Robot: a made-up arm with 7 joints. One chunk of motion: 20 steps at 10 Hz.
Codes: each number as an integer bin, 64 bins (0 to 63) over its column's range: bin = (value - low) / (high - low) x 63, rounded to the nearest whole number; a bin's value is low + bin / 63 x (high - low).
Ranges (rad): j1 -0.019..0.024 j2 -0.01..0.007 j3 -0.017..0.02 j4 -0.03..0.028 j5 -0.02..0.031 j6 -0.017..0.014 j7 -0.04..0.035
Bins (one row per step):
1: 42 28 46 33 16 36 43
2: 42 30 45 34 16 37 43
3: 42 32 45 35 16 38 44
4: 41 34 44 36 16 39 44
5: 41 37 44 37 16 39 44
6: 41 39 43 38 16 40 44
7: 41 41 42 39 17 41 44
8: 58 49 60 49 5 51 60
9: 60 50 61 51 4 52 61
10: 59 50 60 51 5 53 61
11: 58 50 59 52 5 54 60
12: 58 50 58 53 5 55 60
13: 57 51 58 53 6 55 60
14: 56 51 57 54 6 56 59
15: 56 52 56 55 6 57 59
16: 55 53 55 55 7 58 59
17: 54 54 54 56 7 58 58
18: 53 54 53 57 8 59 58
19: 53 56 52 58 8 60 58
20: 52 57 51 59 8 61 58
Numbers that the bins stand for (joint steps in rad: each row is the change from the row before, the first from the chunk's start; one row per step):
1: 0.00967 -0.00244 0.01002 0.00038 -0.00705 0.00071 0.01119
2: 0.00967 -0.00190 0.00943 0.00130 -0.00705 0.00121 0.01119
3: 0.00967 -0.00137 0.00943 0.00222 -0.00705 0.00170 0.01238
4: 0.00898 -0.00083 0.00884 0.00314 -0.00705 0.00219 0.01238
5: 0.00898 -0.00002 0.00884 0.00406 -0.00705 0.00219 0.01238
6: 0.00898 0.00052 0.00825 0.00498 -0.00705 0.00268 0.01238
7: 0.00898 0.00106 0.00767 0.00590 -0.00624 0.00317 0.01238
8: 0.02059 0.00322 0.01824 0.01511 -0.01595 0.00810 0.03143
9: 0.02195 0.00349 0.01883 0.01695 -0.01676 0.00859 0.03262
10: 0.02127 0.00349 0.01824 0.01695 -0.01595 0.00908 0.03262
11: 0.02059 0.00349 0.01765 0.01787 -0.01595 0.00957 0.03143
12: 0.02059 0.00349 0.01706 0.01879 -0.01595 0.01006 0.03143
13: 0.01990 0.00376 0.01706 0.01879 -0.01514 0.01006 0.03143
14: 0.01922 0.00376 0.01648 0.01971 -0.01514 0.01056 0.03024
15: 0.01922 0.00403 0.01589 0.02063 -0.01514 0.01105 0.03024
16: 0.01854 0.00430 0.01530 0.02063 -0.01433 0.01154 0.03024
17: 0.01786 0.00457 0.01471 0.02156 -0.01433 0.01154 0.02905
18: 0.01717 0.00457 0.01413 0.02248 -0.01352 0.01203 0.02905
19: 0.01717 0.00511 0.01354 0.02340 -0.01352 0.01252 0.02905
20: 0.01649 0.00538 0.01295 0.02432 -0.01352 0.01302 0.02905

